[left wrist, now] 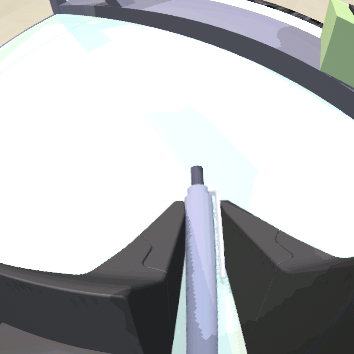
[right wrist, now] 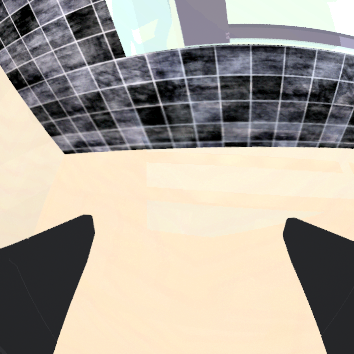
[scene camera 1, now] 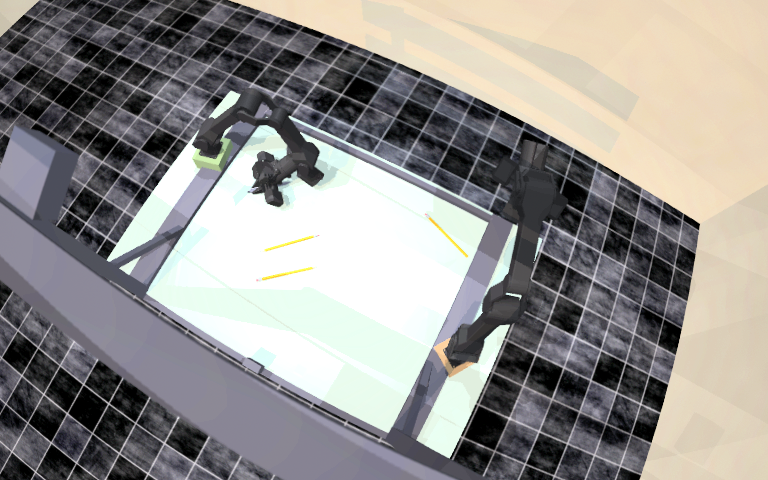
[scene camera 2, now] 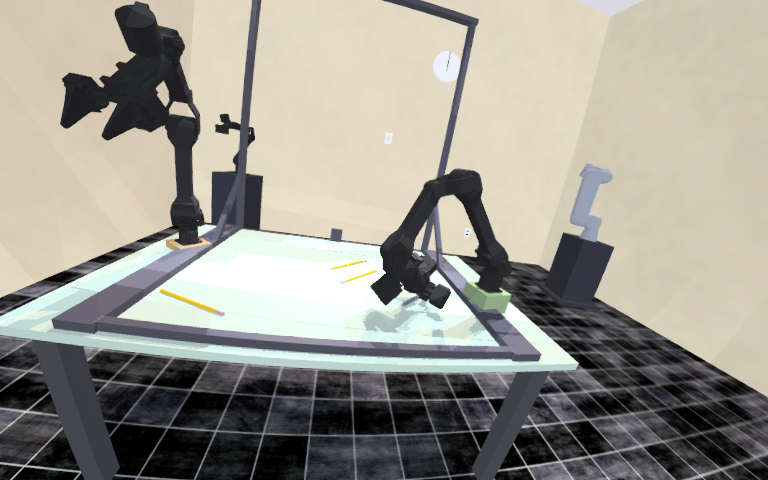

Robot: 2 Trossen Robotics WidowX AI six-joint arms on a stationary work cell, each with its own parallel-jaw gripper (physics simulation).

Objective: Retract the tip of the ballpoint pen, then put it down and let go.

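Places are measured from the left arm's base along level axes (x ahead, y left, z up), in millimetres.
Pixels of known places: left gripper, between the fingertips: [left wrist: 200,210] [scene camera 1: 252,191] [scene camera 2: 424,294]; right gripper, between the fingertips: [right wrist: 192,228] [scene camera 2: 83,132]; left arm's base, origin of its link: [scene camera 1: 211,148] [scene camera 2: 488,287]; right arm's base, origin of its link: [scene camera 1: 457,353] [scene camera 2: 188,241].
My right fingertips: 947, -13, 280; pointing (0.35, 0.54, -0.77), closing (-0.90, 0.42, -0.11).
Note:
For each thing: its top centre in the pictures, then the offset to it from my right fingertips, as dx, dy, dz. Level surfaces: height alone.
- ballpoint pen, centre of its top: [left wrist: 207,349] -728, -41, -329
- whitish clip, centre of its top: [left wrist: 219,227] -769, -58, -333
- dark push button, centre of its top: [left wrist: 196,176] -784, -76, -332
- table, height of its surface: dz -344
- pencil, centre of its top: [scene camera 2: 190,300] [scene camera 1: 446,234] -147, -42, -337
- green base block, centre of its top: [scene camera 1: 210,149] [scene camera 2: 488,287] -947, +13, -280
The ballpoint pen [left wrist: 201,270] has a pale lavender barrel, a whitish clip [left wrist: 220,240] and a dark push button [left wrist: 197,175] sticking out of its end. My left gripper [left wrist: 200,210] [scene camera 1: 269,189] is shut on the pen, which lies lengthwise between the fingers in the left wrist view. In scene camera 2 the gripper is low over the right part of the table. The pen's writing tip is hidden in the left wrist view, and whether the pen touches the table is unclear. My right gripper [right wrist: 192,228] [scene camera 2: 84,131] is open and empty, raised high at the left of scene camera 2.
Two yellow pencils [scene camera 1: 291,242] [scene camera 1: 284,273] lie on the table [scene camera 1: 339,328] [scene camera 2: 271,319] near its middle. Another pencil [scene camera 1: 446,234] [scene camera 2: 192,302] lies near the right frame bar [scene camera 1: 472,283]. Dark frame bars edge the work area. The green base block [scene camera 1: 212,162] [scene camera 2: 487,297] [left wrist: 337,45] is under the left arm.

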